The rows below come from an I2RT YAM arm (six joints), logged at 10 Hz.
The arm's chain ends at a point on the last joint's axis. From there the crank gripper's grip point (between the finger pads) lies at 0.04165 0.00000 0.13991 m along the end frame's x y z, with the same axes.
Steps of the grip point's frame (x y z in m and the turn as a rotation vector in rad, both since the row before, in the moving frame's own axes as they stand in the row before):
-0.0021 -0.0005 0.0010 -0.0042 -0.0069 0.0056
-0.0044 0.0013 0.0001 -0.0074 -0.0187 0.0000
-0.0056 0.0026 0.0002 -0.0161 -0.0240 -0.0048
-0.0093 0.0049 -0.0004 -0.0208 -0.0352 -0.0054
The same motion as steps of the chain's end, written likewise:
-0.0011 -0.0013 0.0007 -0.0042 -0.0069 0.0056
-0.0018 0.0003 -0.0007 -0.0074 -0.0187 0.0000
-0.0022 0.0005 -0.0007 -0.0161 -0.0240 -0.0048
-0.0044 0.0022 -0.0018 -0.0208 -0.0352 -0.0054

